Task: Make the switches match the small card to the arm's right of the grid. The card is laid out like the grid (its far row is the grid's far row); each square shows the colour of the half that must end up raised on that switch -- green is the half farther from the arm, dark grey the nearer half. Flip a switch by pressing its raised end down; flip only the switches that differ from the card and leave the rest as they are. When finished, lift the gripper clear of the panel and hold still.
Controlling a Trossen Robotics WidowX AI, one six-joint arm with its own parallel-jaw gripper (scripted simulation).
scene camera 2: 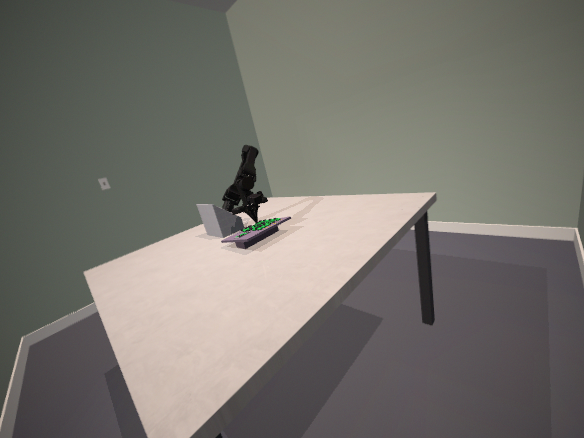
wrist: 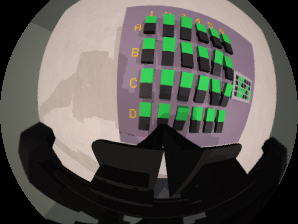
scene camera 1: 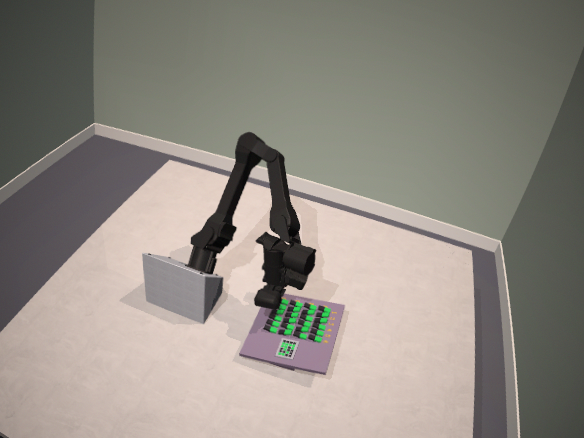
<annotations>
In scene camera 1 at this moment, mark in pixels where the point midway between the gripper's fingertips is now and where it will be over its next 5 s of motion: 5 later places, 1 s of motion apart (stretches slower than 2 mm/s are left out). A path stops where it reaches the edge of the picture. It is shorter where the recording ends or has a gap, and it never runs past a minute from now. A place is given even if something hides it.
My gripper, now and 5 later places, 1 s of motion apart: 276,303; 276,304; 275,292; 267,321; 266,326; 266,327
</annotations>
